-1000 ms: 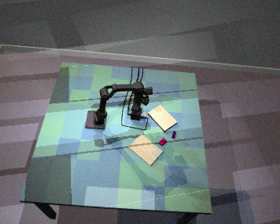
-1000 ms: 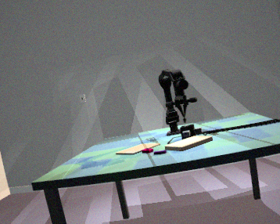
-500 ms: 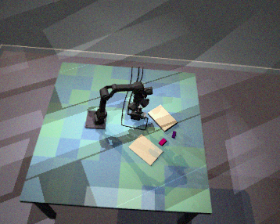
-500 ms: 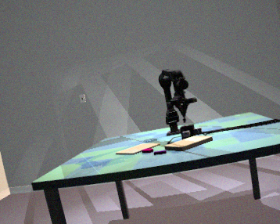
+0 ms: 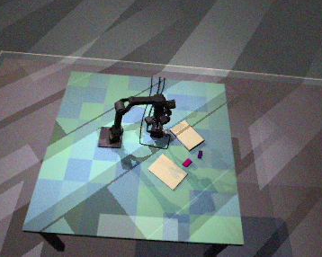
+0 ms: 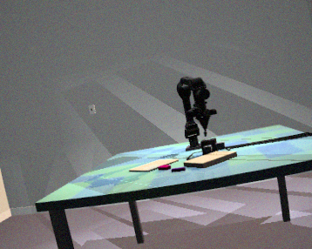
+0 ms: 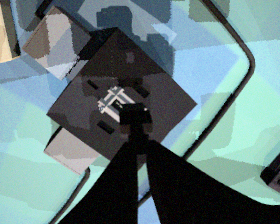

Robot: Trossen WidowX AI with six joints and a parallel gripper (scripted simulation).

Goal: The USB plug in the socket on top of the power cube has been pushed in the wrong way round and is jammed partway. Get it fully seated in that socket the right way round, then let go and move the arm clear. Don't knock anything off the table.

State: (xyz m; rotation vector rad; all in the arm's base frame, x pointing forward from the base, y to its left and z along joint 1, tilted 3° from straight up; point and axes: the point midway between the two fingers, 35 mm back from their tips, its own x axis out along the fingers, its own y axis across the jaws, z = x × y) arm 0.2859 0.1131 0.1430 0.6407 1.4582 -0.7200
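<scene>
Now: gripper tip 20 mm above the metal USB plug. Round my gripper tip: purple block: 330 mm ahead, 130 mm to the right, 130 mm below; magenta block: 240 mm ahead, 210 mm to the right, 130 mm below.
</scene>
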